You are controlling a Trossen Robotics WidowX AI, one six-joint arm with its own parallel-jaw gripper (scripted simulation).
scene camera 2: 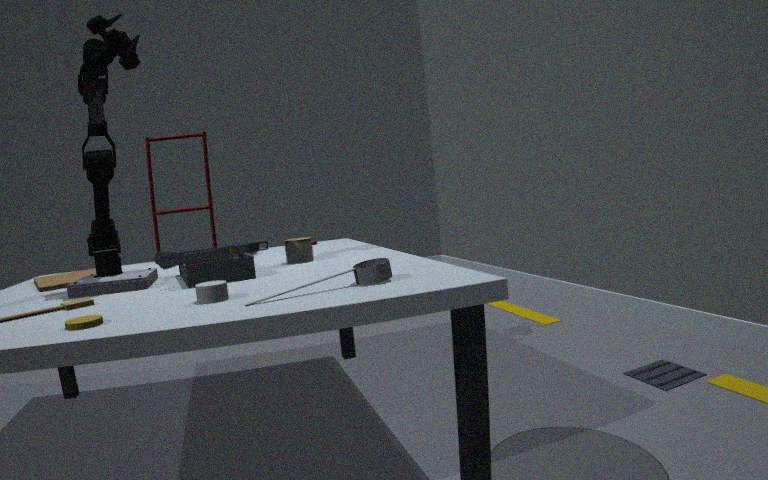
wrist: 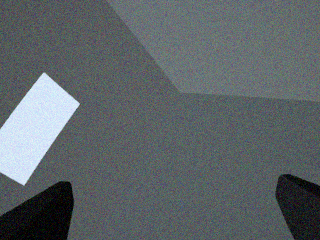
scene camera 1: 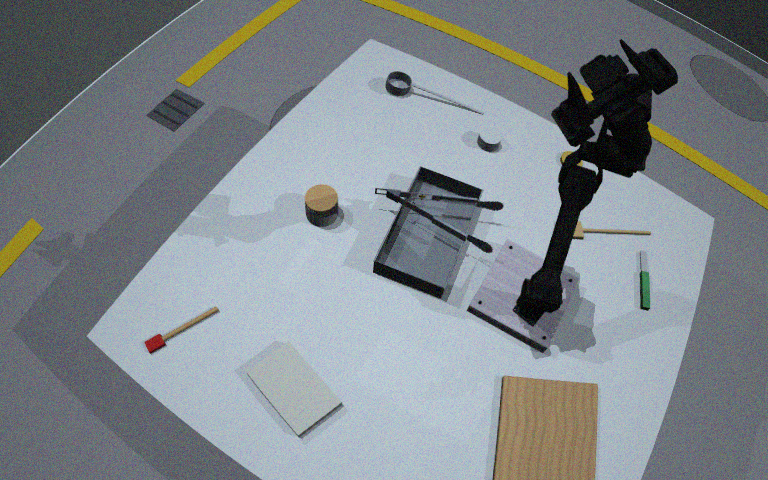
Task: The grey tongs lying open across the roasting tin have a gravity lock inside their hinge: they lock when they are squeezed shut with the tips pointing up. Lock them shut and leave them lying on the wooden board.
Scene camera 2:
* gripper
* long-handled ring scoop
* roasting tin
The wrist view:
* gripper
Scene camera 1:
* gripper
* cork-topped jar
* long-handled ring scoop
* roasting tin
